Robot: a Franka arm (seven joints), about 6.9 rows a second.
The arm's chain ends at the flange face. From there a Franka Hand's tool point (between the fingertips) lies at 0.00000 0.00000 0.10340 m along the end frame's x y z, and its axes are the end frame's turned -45 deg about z.
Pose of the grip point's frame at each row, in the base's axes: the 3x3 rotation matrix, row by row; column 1 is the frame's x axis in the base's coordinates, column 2 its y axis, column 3 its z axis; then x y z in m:
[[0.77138, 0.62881, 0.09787], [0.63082, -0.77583, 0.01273], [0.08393, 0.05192, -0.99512]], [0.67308, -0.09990, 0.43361]
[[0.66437, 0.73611, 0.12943], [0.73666, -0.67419, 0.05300], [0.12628, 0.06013, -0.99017]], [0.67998, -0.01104, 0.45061]
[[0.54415, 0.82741, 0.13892], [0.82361, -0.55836, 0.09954], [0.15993, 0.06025, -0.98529]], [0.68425, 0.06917, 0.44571]
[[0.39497, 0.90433, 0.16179], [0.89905, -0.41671, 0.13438], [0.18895, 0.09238, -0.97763]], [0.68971, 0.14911, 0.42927]
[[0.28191, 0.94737, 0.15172], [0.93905, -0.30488, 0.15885], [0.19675, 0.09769, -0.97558]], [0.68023, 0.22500, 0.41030]
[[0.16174, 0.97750, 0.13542], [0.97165, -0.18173, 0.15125], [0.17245, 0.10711, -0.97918]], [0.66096, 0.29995, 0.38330]
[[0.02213, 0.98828, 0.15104], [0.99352, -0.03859, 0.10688], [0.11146, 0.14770, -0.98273]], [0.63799, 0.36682, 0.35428]
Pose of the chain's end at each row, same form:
[[0.99008, -0.10081, 0.09787], [-0.10254, -0.99465, 0.01273], [0.09606, -0.02263, -0.99512]], [0.66296, -0.10122, 0.53651]
[[0.99029, 0.05073, 0.12943], [0.04417, -0.99762, 0.05300], [0.13181, -0.04678, -0.99017]], [0.66660, -0.01652, 0.55299]
[[0.96984, 0.20030, 0.13892], [0.18756, -0.97720, 0.09954], [0.15569, -0.07048, -0.98529]], [0.66989, 0.05888, 0.54759]
[[0.91874, 0.36017, 0.16179], [0.34107, -0.93038, 0.13438], [0.19893, -0.06829, -0.97763]], [0.67298, 0.13522, 0.53036]
[[0.86923, 0.47055, 0.15172], [0.44843, -0.87959, 0.15885], [0.20820, -0.07005, -0.97558]], [0.66454, 0.20857, 0.51117]
[[0.80556, 0.57683, 0.13542], [0.55856, -0.81556, 0.15125], [0.19768, -0.04620, -0.97918]], [0.64696, 0.28431, 0.48455]
[[0.71447, 0.68317, 0.15104], [0.67524, -0.72981, 0.10688], [0.18325, 0.02563, -0.98273]], [0.62237, 0.35577, 0.45589]

